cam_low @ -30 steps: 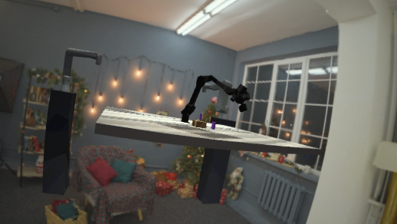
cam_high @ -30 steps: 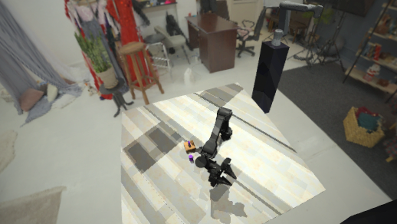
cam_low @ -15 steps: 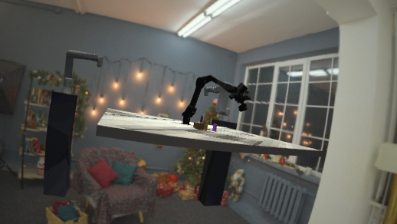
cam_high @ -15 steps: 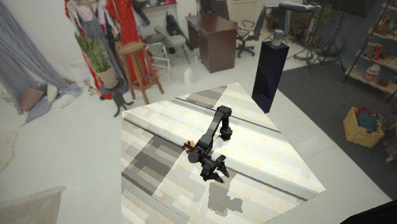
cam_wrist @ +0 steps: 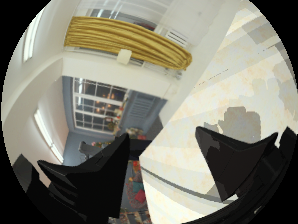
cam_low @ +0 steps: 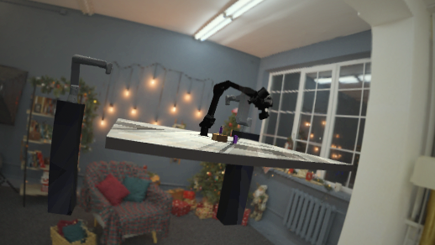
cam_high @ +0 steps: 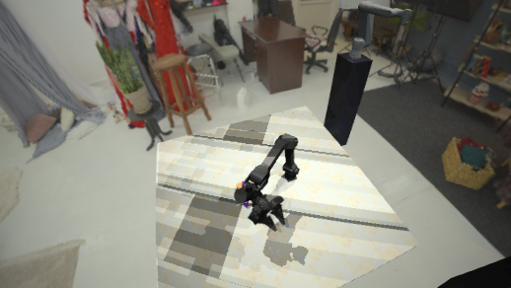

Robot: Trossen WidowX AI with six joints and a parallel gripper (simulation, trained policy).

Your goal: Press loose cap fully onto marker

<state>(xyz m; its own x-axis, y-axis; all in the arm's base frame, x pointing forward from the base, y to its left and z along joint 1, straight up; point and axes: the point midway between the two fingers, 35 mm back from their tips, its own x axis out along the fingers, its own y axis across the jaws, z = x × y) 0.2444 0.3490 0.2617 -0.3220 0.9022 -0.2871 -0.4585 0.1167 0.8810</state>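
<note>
The purple cap lies 90 mm ahead of my gripper tip, 280 mm to the right of it and 230 mm below it. From my gripper tip the other things lie so: brown holder block: 70 mm ahead, 380 mm to the right, 230 mm below.
</note>
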